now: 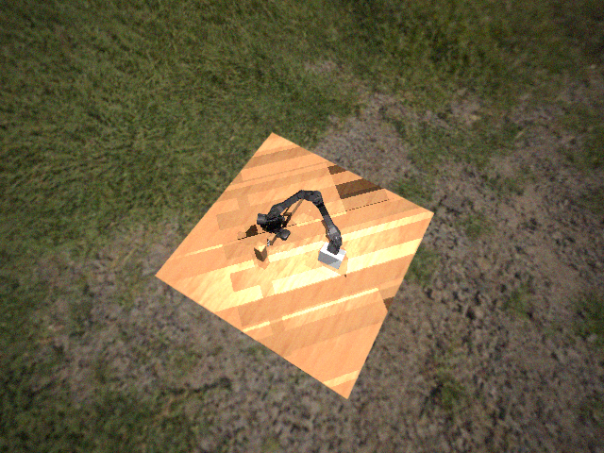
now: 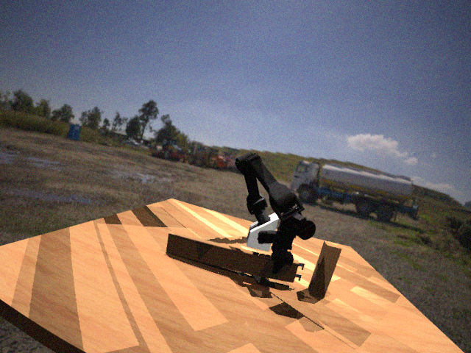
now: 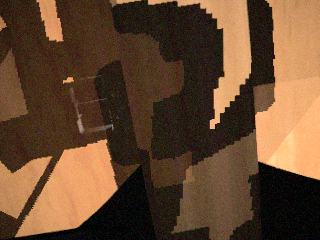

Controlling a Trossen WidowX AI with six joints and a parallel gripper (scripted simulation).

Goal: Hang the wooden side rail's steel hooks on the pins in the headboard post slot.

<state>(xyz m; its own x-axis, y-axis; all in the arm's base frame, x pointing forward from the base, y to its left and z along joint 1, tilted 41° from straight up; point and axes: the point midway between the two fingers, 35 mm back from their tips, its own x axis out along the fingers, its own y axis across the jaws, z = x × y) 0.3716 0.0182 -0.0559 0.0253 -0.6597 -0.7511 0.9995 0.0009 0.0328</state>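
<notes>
My gripper tip is 160 mm to the right of the headboard post and 50 mm below it.
</notes>
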